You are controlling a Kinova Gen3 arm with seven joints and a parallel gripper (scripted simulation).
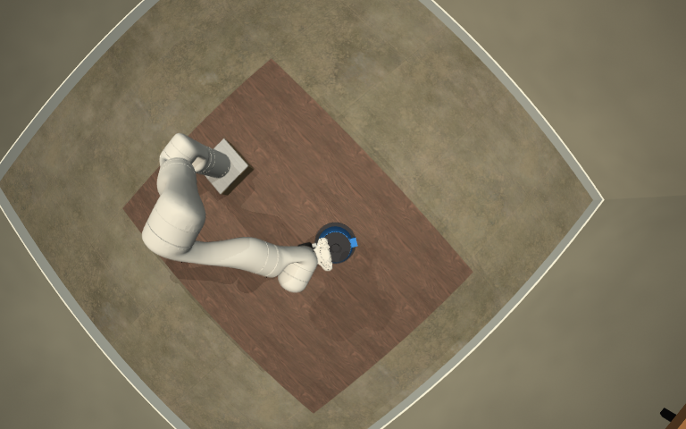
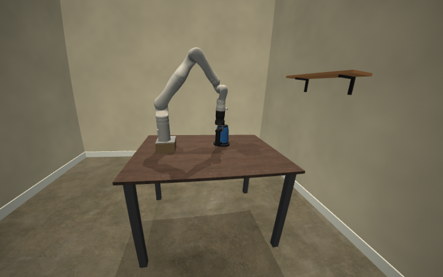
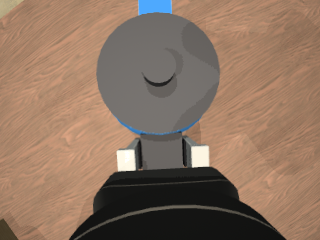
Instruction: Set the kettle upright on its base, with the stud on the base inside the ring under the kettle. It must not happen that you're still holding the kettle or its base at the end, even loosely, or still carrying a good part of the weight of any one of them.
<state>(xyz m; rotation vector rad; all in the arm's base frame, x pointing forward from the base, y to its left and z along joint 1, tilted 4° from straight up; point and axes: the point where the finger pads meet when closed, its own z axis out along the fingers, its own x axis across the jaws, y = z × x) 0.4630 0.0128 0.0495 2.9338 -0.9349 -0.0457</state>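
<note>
The blue kettle is 5 cm below my hand, 2 cm to the left of it and 2 cm ahead of it. Round my hand: round dark base 15 cm below, 5 cm to the left, 4 cm ahead.
</note>
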